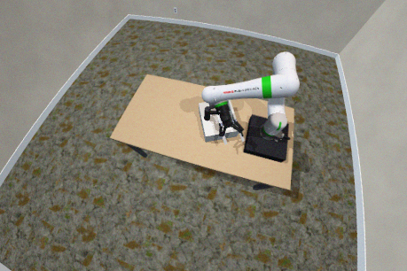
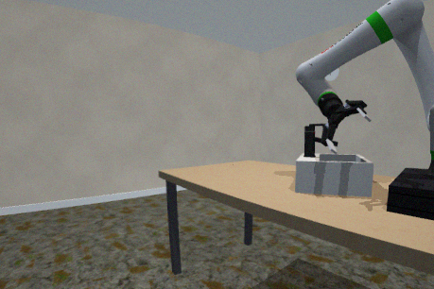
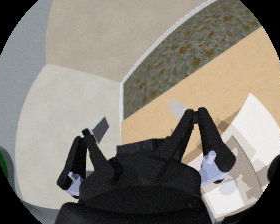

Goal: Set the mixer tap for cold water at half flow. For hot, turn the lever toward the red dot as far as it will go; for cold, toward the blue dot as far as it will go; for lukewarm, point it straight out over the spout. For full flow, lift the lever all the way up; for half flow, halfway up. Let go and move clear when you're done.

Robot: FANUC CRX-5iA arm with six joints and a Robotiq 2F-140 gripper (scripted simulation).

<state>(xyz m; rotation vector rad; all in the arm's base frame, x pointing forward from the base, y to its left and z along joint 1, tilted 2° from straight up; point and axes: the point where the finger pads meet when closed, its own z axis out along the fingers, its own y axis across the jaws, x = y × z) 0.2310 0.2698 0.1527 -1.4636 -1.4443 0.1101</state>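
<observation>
Right now the lever is 250 mm ahead of my hand, 180 mm to the right of it and 40 mm above it. Also, from my hand: black mixer tap (270 mm ahead, 160 mm to the right); white basin (190 mm ahead, 210 mm to the right, 190 mm below).
</observation>
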